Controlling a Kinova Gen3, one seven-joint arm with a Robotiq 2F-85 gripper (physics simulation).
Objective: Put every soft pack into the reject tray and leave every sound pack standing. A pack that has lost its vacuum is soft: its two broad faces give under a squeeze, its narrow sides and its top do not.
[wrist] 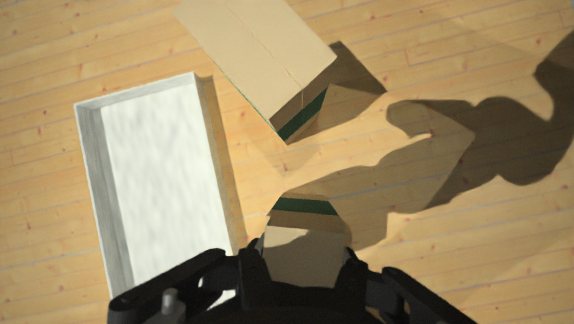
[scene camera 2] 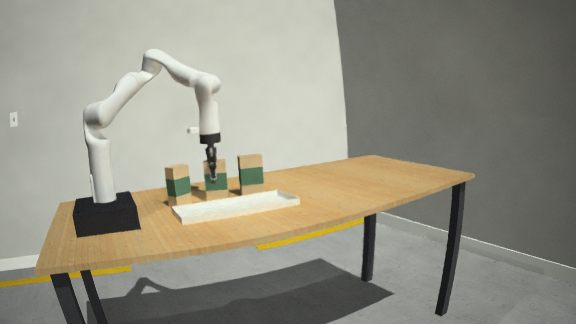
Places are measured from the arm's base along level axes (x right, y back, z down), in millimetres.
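Pixels of known places: gripper, fingertip midpoint: [scene camera 2: 213, 178]; arm's base, link origin: [scene camera 2: 105, 199].
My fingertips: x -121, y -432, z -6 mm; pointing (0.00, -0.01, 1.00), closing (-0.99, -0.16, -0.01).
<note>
Ahead of a thing's pixels: the offset from my fingertips to its top centre. Level surfaces: height alone.
Three tan packs with green bands stand upright on the table behind the white reject tray {dz +57, dx +152, dy -27 mm} [scene camera 2: 235, 206] [wrist: 160, 175]. My gripper [scene camera 2: 213, 177] [wrist: 300, 248] points down and is shut on the middle pack {dz -61, dx +1, dy -7 mm} [scene camera 2: 222, 183] [wrist: 307, 206], one finger on each broad face near its upper part. The faces under the fingertips are mostly hidden. The left pack [scene camera 2: 178, 186] stands near the tray's left end; in the wrist view this pack {dz -61, dx +24, dy +130 mm} [wrist: 260, 55] is at the top, turned at an angle. The right pack [scene camera 2: 251, 176] stands upright, apart from the middle one. No pack shows in the tray.
The wooden table {dz +79 mm} [scene camera 2: 350, 185] [wrist: 475, 280] reaches far to the right. The black base block [scene camera 2: 106, 217] of the arm stands at its left end. The tray's low walls run close in front of the packs. The arm's shadow falls beside the middle pack in the wrist view.
</note>
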